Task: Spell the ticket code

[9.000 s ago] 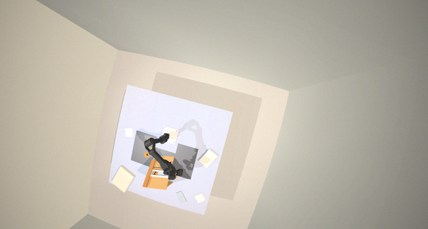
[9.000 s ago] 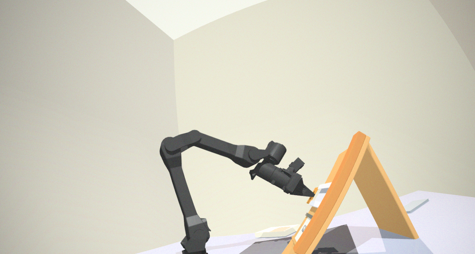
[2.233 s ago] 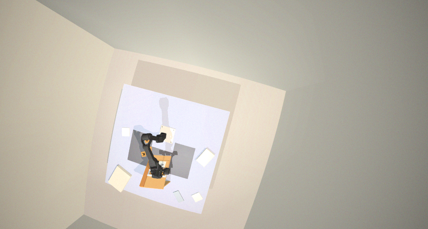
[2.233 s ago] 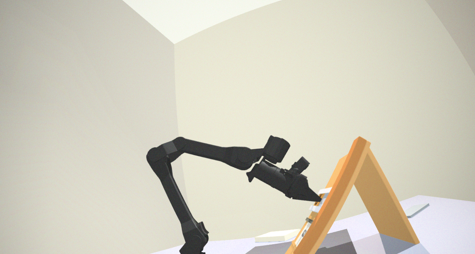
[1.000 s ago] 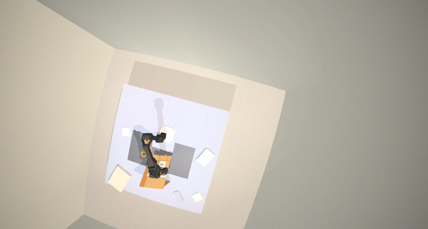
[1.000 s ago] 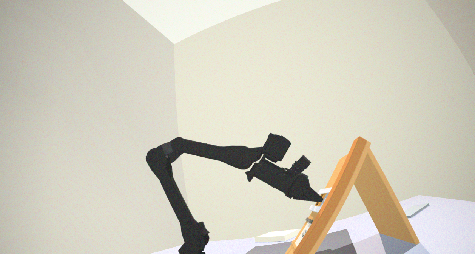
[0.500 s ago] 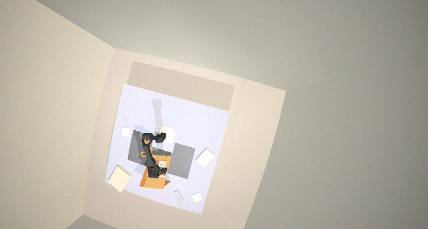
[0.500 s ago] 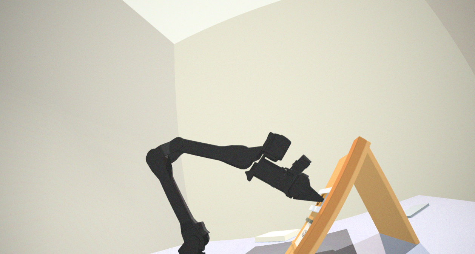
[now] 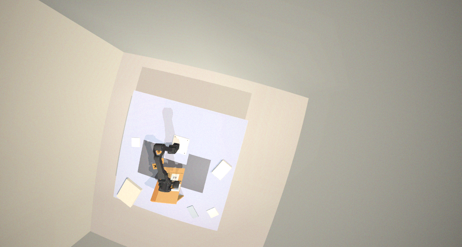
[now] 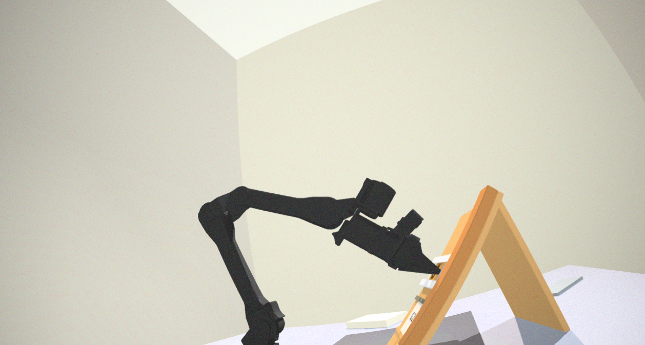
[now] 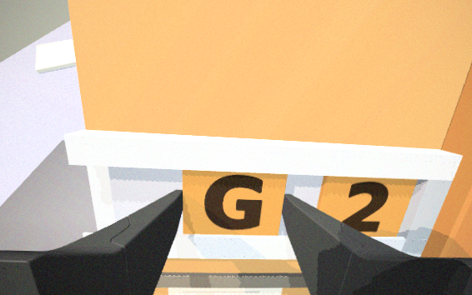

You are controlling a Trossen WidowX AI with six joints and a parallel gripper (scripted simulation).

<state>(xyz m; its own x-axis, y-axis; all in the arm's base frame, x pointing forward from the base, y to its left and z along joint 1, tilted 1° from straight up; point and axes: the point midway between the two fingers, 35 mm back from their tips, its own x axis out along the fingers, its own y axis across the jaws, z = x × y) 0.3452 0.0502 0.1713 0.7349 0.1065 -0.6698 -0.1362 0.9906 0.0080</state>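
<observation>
The white ticket is 60 mm behind my gripper tip, 10 mm to the right of it and 80 mm below it. The rest, counted from my gripper tip: grey slab 350 mm ahead, 200 mm to the left, 160 mm below; grey mat 170 mm behind, 70 mm to the right, 160 mm below.
</observation>
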